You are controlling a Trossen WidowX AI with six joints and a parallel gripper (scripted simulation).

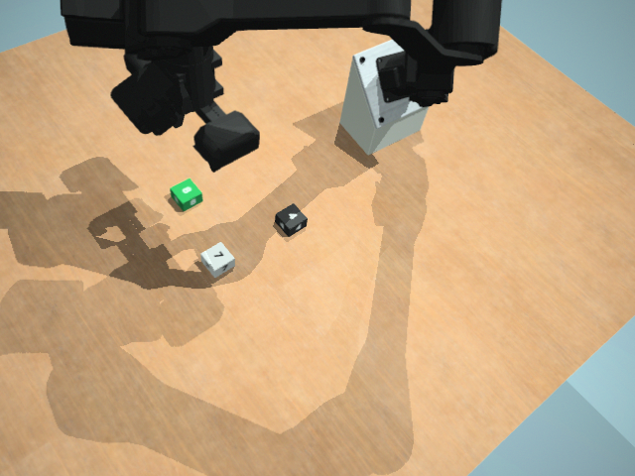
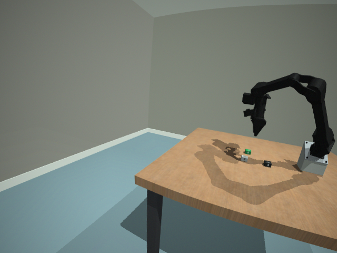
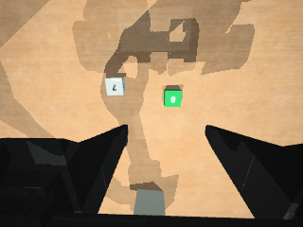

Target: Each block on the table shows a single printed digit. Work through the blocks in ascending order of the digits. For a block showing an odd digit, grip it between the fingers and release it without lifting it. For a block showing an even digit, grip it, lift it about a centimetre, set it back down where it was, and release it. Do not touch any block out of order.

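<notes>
Right now the white block is 110 mm below my gripper tip, 90 mm to the left of it and 20 mm ahead of it. From my gripper tip the other things lie so: green block (110 mm below, 20 mm to the right, 10 mm ahead).
</notes>
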